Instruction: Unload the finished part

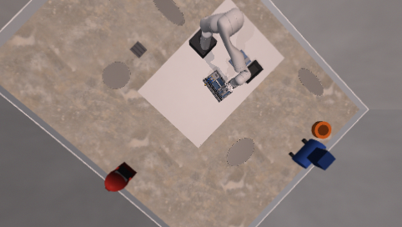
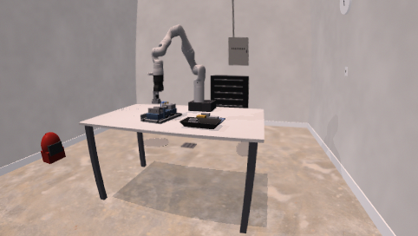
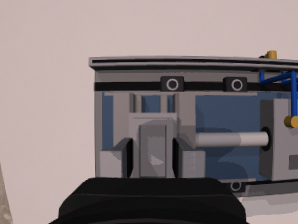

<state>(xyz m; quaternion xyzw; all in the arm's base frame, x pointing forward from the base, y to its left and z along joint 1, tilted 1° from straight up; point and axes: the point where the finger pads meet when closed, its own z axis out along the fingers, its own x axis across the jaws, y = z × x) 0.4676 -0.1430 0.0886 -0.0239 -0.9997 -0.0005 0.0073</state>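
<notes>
The screw rod is 90 mm behind my hand and 90 mm below it. Round my hand: orange block (80 mm behind, 320 mm to the left, 140 mm below); blue plate (120 mm behind, 370 mm to the left, 170 mm below); vise (70 mm behind, 130 mm below).
</notes>
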